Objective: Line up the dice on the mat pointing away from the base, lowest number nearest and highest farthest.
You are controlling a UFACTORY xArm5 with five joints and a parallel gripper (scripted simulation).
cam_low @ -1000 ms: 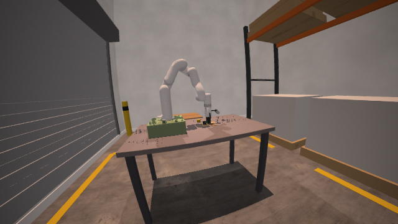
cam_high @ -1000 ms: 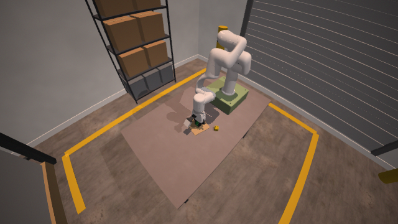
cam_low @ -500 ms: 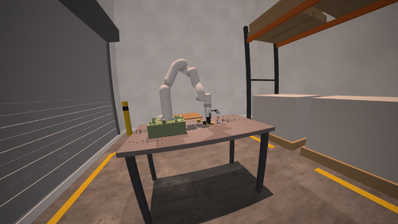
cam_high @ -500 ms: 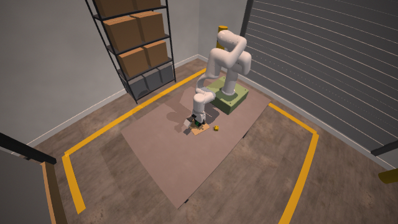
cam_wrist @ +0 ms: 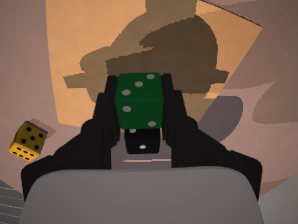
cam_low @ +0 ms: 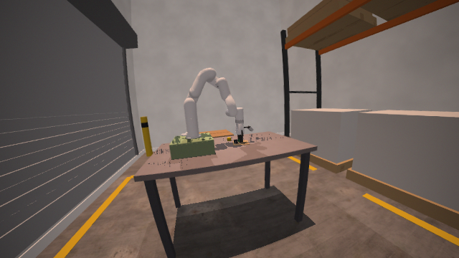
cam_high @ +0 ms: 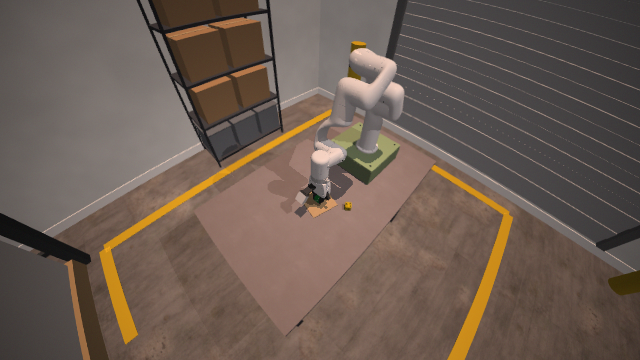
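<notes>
My hand is 10 mm above the green die. The rest, counted from my hand: orange mat (30 mm below); black die (50 mm behind, 10 mm below); yellow die (50 mm behind, 140 mm to the left, 20 mm below).
</notes>
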